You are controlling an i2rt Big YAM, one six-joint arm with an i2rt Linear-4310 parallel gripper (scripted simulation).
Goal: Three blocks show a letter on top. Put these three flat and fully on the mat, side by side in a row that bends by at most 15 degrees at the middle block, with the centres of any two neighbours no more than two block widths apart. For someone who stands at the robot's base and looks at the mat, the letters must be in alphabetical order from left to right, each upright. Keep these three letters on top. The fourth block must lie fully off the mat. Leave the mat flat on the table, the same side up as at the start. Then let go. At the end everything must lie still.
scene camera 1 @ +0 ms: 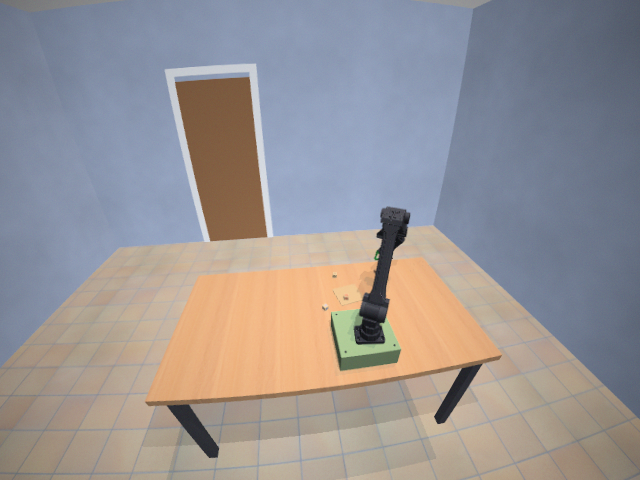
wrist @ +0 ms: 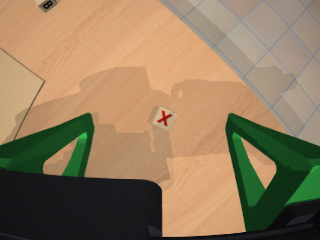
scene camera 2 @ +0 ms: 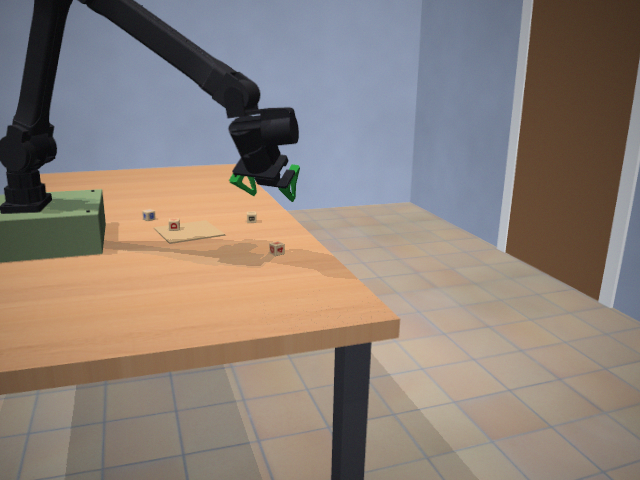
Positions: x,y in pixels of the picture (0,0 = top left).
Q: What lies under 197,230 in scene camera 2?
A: A tan mat.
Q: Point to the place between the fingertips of my gripper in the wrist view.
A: At 159,120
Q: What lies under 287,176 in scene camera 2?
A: My gripper.
